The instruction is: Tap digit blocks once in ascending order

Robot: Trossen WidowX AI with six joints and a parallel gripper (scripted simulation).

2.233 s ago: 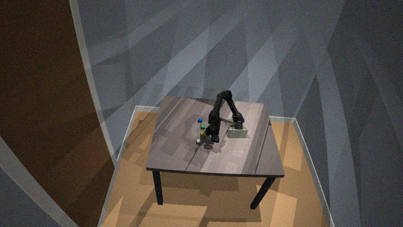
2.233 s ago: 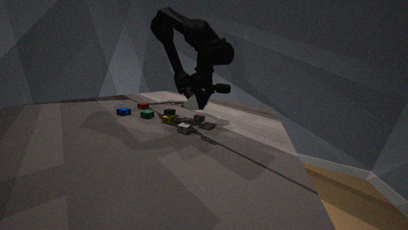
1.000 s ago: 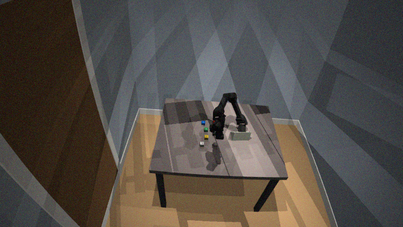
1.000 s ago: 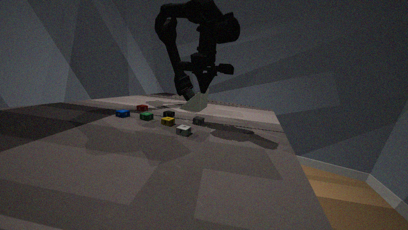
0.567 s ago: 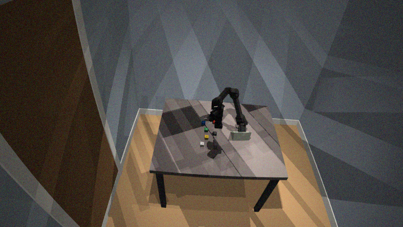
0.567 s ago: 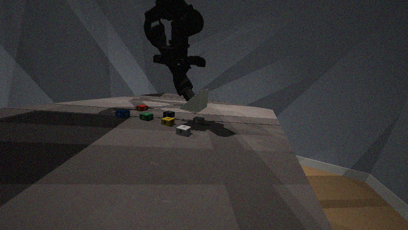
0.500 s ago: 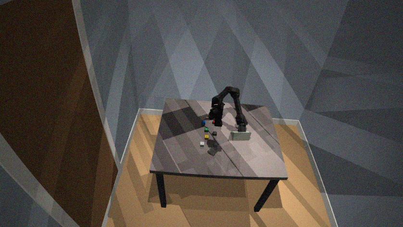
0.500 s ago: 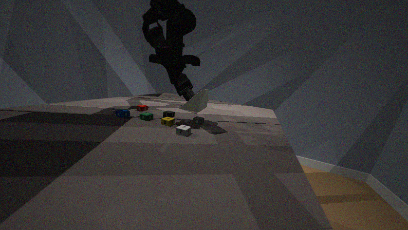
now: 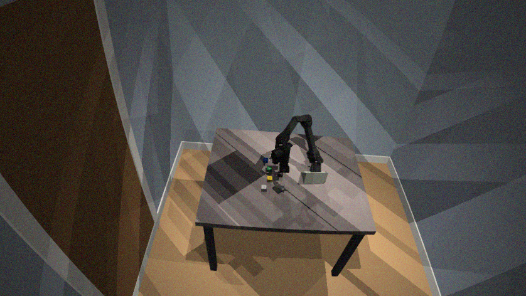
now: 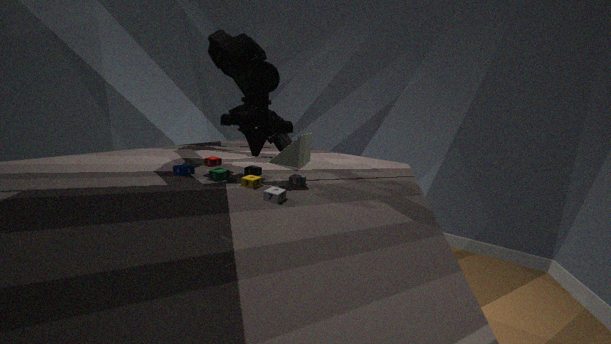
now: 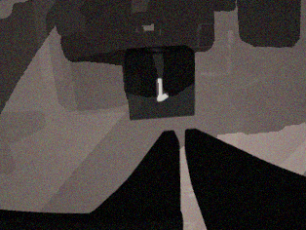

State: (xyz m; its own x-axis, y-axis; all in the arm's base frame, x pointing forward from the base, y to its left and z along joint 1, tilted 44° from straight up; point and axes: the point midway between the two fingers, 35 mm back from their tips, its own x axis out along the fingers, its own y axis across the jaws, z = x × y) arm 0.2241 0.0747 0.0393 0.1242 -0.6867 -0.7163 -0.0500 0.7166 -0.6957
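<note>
The black block is 1 cm ahead of my gripper tip and 4 cm below it. From my gripper tip the other things lie so: green block 9 cm ahead, 3 cm to the right, 4 cm below; then grey block 13 cm to the left, 4 cm below; then yellow block 8 cm ahead, 6 cm to the left, 4 cm below.
</note>
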